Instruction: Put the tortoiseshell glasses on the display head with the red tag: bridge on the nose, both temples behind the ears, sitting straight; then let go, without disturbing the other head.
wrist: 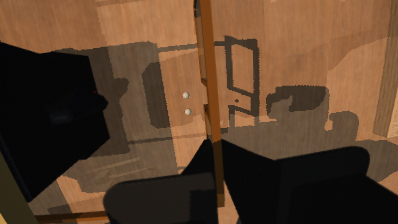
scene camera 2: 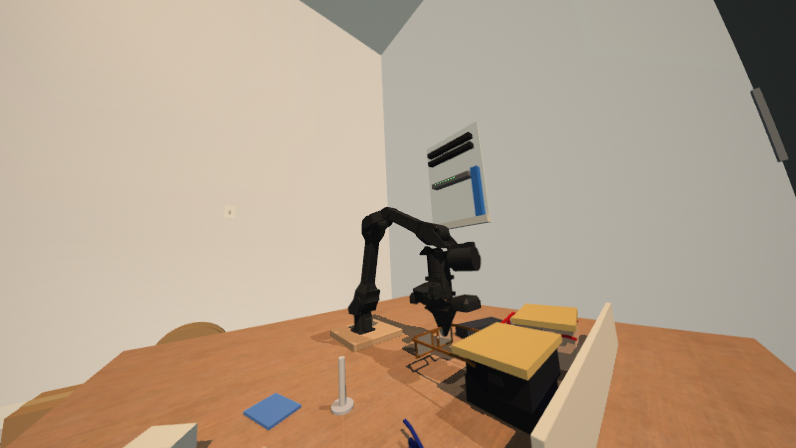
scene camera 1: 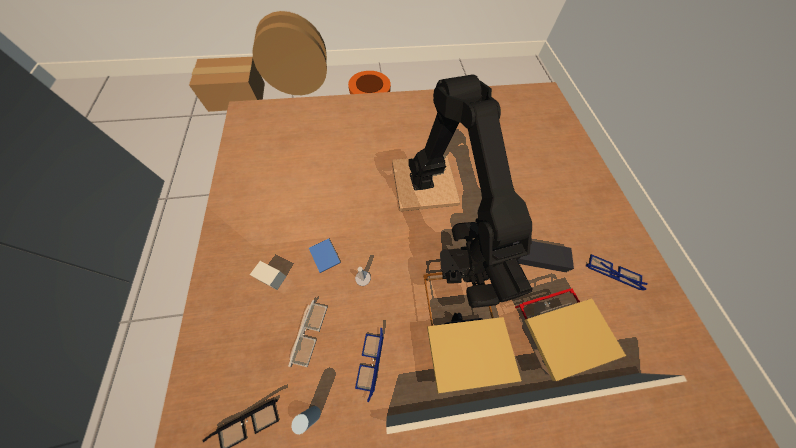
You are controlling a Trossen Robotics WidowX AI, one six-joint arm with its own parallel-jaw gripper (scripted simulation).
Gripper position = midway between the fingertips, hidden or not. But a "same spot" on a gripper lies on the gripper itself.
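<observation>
Wrist view: my gripper is visible in the wrist view (pixel 211 144). Scene camera 2 and scene camera 1 also show the gripper, and (scene camera 2: pixel 428 286) and (scene camera 1: pixel 456 264) are the same spot on it. For a display head, (scene camera 2: pixel 516 369) and (scene camera 1: pixel 436 383) are likewise the same spot.
</observation>
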